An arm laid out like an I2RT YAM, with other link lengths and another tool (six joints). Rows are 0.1 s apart.
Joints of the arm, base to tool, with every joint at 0 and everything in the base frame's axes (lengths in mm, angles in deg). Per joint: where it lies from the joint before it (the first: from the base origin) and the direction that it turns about. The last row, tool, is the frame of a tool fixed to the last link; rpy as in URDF.
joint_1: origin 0 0 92.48 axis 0 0 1
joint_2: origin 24.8 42.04 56.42 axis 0 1 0
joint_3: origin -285.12 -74.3 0 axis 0 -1 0
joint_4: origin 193.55 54.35 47.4 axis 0 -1 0
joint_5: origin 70.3 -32.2 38.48 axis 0 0 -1
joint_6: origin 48.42 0 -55.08 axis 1 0 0
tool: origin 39 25 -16 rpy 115.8 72.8 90
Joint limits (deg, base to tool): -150..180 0..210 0..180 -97..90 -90..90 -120..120
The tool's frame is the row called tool.
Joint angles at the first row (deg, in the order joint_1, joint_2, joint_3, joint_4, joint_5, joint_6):
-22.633 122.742 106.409 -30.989 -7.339 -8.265
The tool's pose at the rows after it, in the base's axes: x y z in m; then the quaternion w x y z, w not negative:
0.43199 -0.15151 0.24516 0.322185 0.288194 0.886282 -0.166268
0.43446 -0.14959 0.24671 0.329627 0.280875 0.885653 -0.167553
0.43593 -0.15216 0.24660 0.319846 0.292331 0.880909 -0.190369
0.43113 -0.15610 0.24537 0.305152 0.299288 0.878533 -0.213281
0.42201 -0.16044 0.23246 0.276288 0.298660 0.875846 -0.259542
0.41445 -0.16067 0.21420 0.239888 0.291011 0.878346 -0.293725
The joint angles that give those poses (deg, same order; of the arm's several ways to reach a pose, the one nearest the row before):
-22.774 122.787 106.696 -30.240 -10.567 -9.613
-22.416 122.836 107.001 -29.802 -10.614 -10.216
-22.061 123.330 108.436 -31.261 -7.257 -9.675
-22.200 123.103 108.528 -32.859 -4.378 -9.907
-22.017 122.895 106.089 -33.349 1.162 -11.386
-21.493 123.718 103.948 -34.219 5.515 -12.453

